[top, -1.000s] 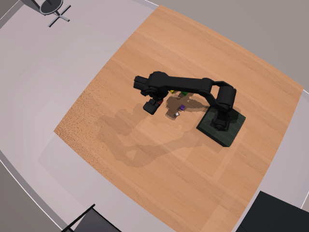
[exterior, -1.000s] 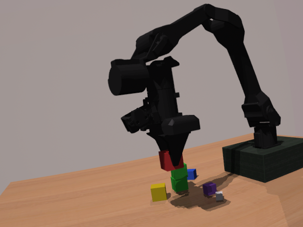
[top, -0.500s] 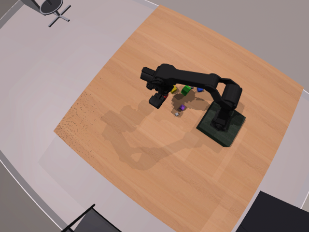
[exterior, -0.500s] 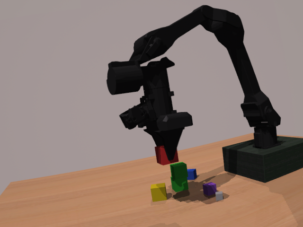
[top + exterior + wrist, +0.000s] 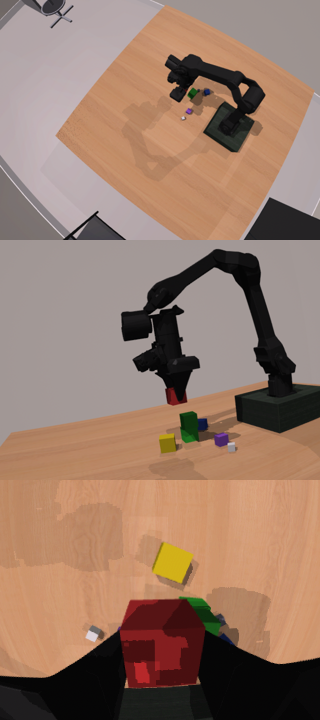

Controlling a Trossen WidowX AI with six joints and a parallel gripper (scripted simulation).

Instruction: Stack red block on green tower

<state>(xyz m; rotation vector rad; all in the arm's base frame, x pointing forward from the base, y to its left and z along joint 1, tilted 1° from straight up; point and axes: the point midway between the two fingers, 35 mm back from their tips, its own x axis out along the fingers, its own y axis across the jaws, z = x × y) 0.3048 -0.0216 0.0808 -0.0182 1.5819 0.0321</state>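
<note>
The yellow block lies 30 mm ahead of my gripper tip, 20 mm to the right of it and 110 mm below it. From my gripper tip the other things lie so: red block 10 mm above; small white block 80 mm behind, 100 mm to the left, 120 mm below; purple block 80 mm behind, 40 mm to the left, 110 mm below.
</note>
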